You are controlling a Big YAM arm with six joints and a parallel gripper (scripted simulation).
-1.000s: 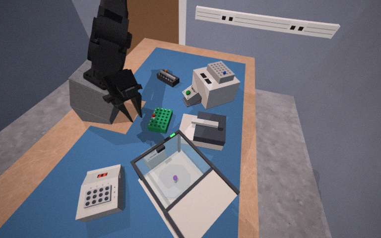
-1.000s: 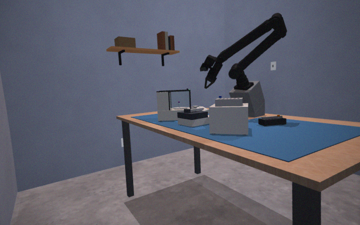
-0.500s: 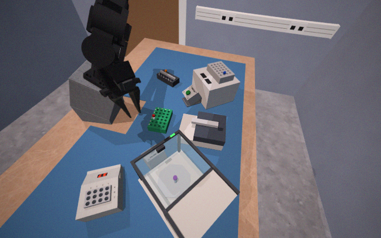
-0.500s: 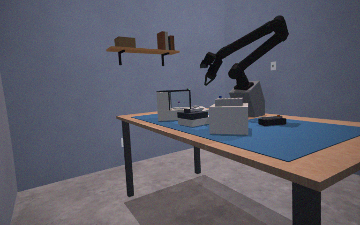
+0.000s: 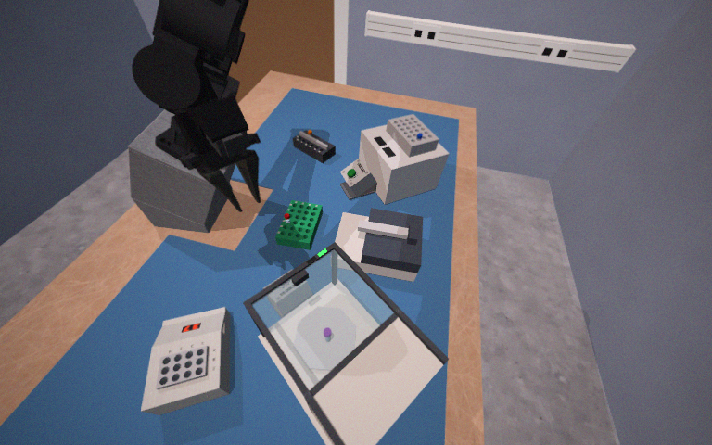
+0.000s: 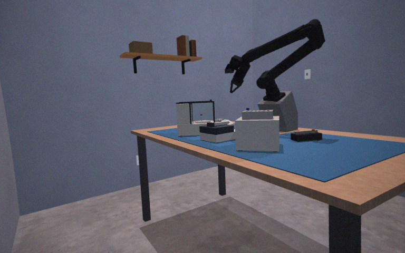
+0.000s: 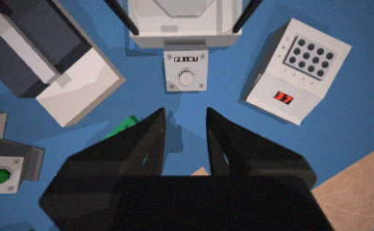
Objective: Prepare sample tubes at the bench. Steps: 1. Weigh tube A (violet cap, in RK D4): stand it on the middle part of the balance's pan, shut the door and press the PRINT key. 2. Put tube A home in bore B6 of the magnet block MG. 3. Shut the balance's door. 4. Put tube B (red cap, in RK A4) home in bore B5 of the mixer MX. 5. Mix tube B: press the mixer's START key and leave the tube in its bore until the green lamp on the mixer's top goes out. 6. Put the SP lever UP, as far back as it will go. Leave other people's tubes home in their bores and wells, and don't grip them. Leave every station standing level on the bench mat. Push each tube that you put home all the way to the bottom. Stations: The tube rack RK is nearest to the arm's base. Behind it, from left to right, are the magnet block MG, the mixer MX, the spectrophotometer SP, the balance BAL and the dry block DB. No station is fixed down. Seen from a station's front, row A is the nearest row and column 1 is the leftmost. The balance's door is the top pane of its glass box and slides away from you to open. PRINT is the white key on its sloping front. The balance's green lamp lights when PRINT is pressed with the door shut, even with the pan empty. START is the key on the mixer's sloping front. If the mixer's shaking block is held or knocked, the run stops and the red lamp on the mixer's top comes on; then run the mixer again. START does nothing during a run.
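The balance door is 140 mm ahead of my hand, 80 mm to the right of it and 60 mm below it. From my hand the other things lie so: dry block DB 240 mm below, 190 mm to the right, 50 mm behind; then green rack RK 250 mm below, 160 mm to the left, 10 mm behind; then white print key 200 mm below, 40 mm ahead, 20 mm to the right.
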